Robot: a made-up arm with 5 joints.
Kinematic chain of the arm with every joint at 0, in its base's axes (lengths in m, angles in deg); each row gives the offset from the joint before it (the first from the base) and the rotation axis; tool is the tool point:
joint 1: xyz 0 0 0.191 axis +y
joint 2: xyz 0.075 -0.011 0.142 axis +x
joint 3: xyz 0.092 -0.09 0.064 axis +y
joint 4: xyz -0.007 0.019 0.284 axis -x
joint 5: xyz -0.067 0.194 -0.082 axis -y
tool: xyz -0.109 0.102 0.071
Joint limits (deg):
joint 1: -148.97..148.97
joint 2: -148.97..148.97
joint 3: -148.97..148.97
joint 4: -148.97..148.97
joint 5: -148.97..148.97
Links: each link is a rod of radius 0.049 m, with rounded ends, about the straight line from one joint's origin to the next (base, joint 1, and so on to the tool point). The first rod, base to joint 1, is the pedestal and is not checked.
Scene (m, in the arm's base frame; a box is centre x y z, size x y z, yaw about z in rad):
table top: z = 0
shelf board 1: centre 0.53 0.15 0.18 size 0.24 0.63 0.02 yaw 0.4
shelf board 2: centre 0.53 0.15 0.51 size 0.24 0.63 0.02 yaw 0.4
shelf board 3: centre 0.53 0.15 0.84 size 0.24 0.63 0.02 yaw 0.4
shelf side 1: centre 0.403 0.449 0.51 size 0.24 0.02 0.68 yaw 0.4
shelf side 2: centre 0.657 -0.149 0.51 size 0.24 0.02 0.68 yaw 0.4
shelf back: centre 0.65 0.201 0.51 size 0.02 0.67 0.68 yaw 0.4
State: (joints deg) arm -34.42 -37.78 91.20 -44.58 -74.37
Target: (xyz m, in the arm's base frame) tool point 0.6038 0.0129 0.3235
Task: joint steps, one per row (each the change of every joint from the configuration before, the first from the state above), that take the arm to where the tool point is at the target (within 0.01 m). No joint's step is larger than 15 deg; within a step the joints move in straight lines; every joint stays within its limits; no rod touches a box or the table.
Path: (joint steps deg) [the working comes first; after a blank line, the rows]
Joints at the target: -17.08 -41.99 115.27 -36.22 -82.05
Straight joint move there: touches shelf board 2.

1: -10.79 -2.88 7.31 6.28 -3.67
2: -10.78 -2.88 7.32 6.28 -3.67
3: -10.79 -2.88 7.31 6.28 -3.66
4: 6.23 -5.91 11.86 7.31 -5.48
5: 6.23 -5.92 11.85 7.31 -5.47
6: 6.23 -5.91 11.86 7.32 -5.48
7: 10.34 7.39 -11.15 -10.81 6.59
8: 10.33 7.39 -11.14 -10.80 6.58
9: 10.34 7.39 -11.15 -10.81 6.58

